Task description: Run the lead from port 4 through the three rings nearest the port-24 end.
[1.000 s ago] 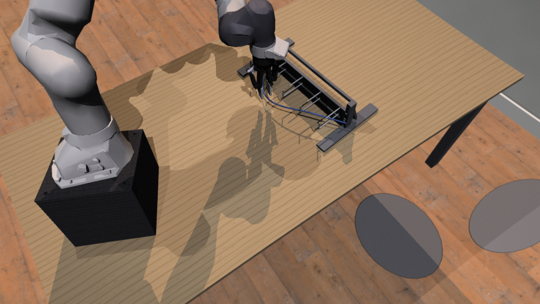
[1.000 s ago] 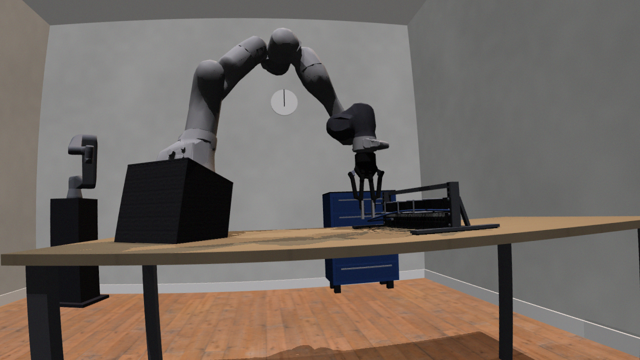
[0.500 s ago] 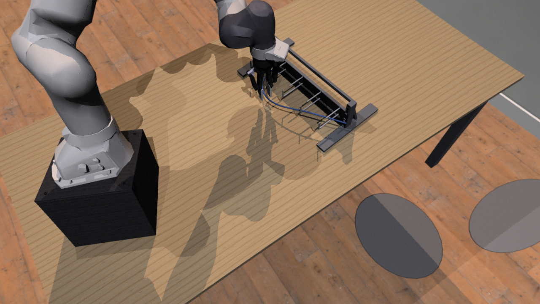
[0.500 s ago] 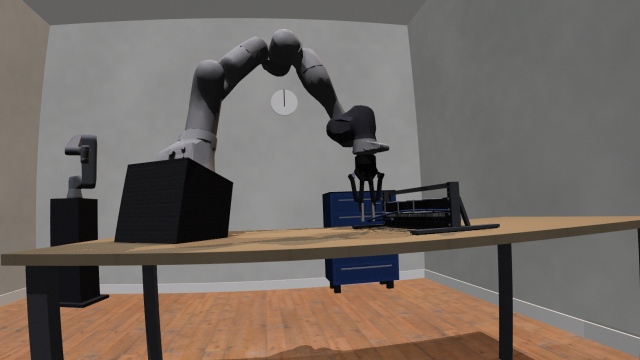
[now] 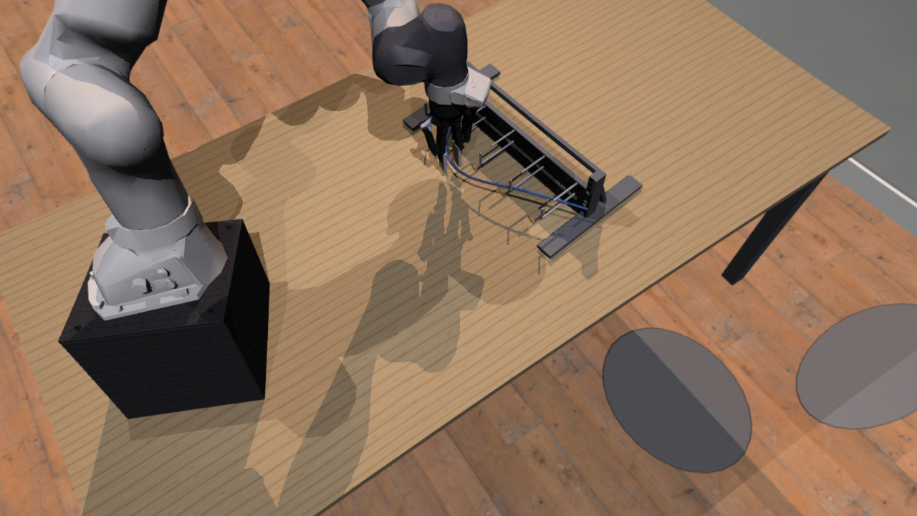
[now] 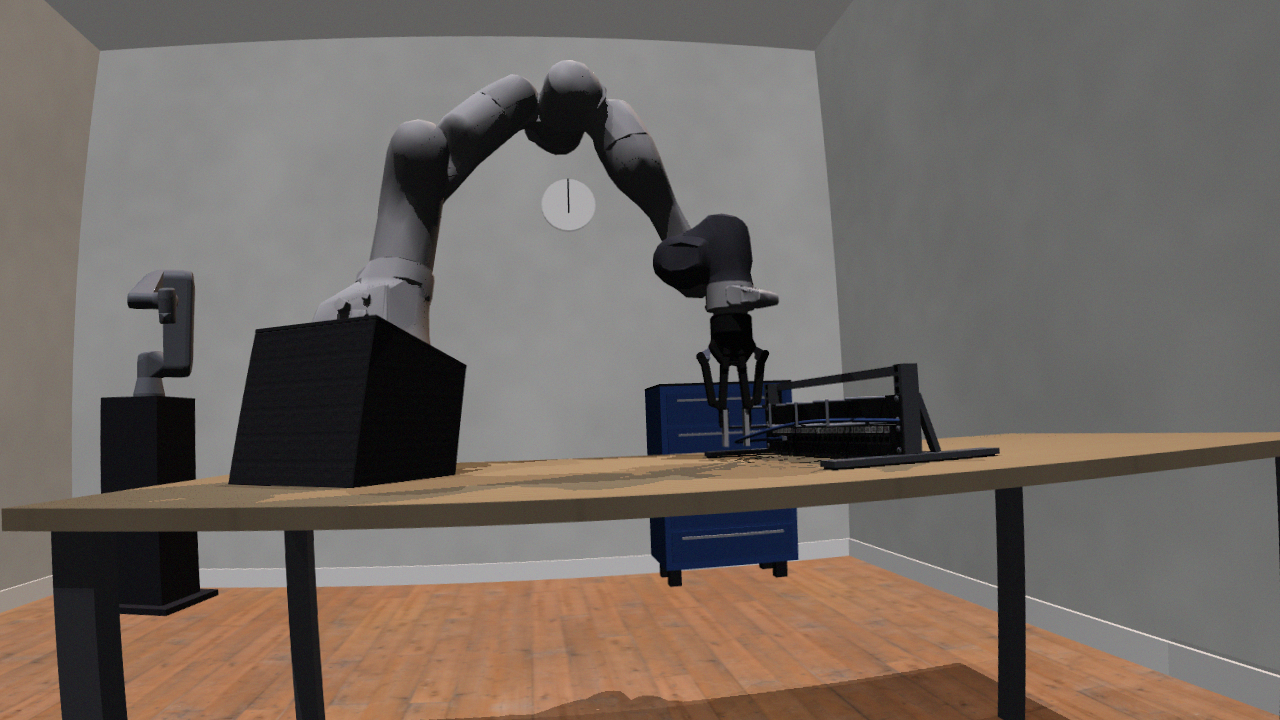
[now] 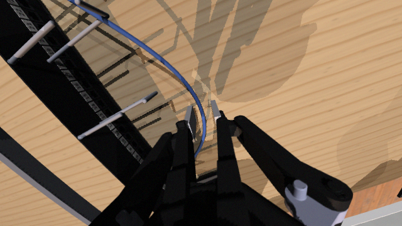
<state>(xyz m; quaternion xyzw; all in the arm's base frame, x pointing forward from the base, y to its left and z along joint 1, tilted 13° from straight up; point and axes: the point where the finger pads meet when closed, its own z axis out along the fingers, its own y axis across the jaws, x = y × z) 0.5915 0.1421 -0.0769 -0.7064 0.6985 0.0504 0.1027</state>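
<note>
Now: hand 170 mm short of the rack, 20 mm to the left of it and 10 mm below it.
</note>
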